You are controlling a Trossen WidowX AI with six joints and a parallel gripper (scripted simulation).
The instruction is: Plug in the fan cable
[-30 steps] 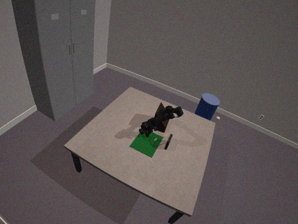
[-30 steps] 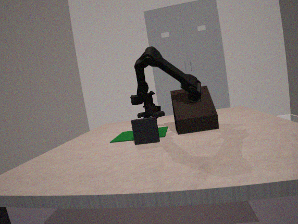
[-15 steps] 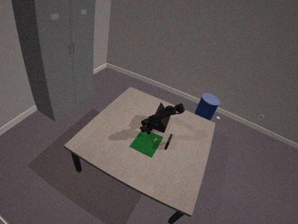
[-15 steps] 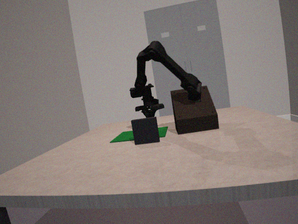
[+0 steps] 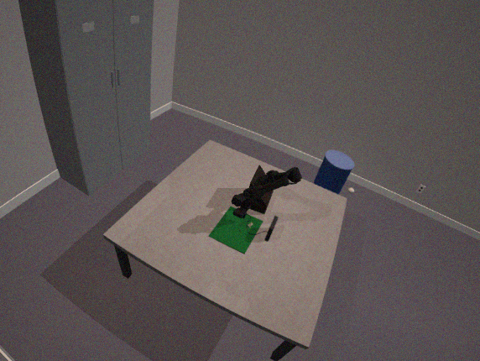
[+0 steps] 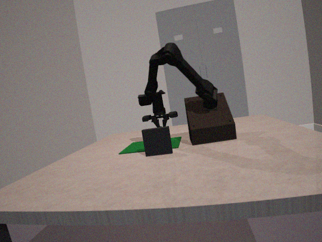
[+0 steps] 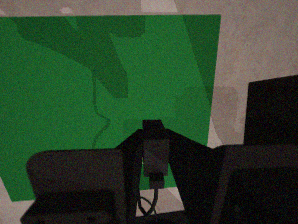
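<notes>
My gripper tip is 7 cm to the right of the pale four-pin header and 6 cm above it. From my gripper tip the other things lie so: dark fan plug: 1 cm to the left, 1 cm above; then dark fan: 20 cm to the left; then green board: 6 cm ahead, 1 cm to the left, 8 cm below.
</notes>
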